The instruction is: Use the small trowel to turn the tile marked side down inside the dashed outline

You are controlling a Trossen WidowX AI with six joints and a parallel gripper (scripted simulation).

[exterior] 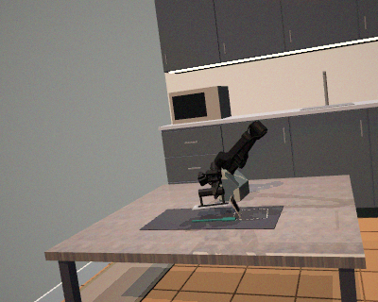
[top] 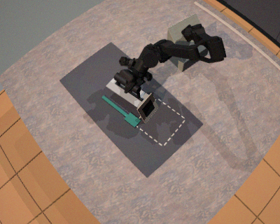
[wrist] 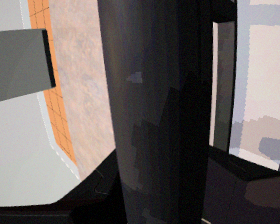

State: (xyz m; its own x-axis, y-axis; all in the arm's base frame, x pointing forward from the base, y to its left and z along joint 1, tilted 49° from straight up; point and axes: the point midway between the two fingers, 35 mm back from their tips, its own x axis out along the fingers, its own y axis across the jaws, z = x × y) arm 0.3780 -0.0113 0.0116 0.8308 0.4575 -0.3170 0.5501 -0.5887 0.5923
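The cream tile lies 9 cm to the left of my gripper tip, 6 cm below it and 3 cm behind it. Also, from my gripper tip: dark mat 12 cm below, 2 cm to the right; then teal trowel 10 cm below, 5 cm ahead, 2 cm to the left.
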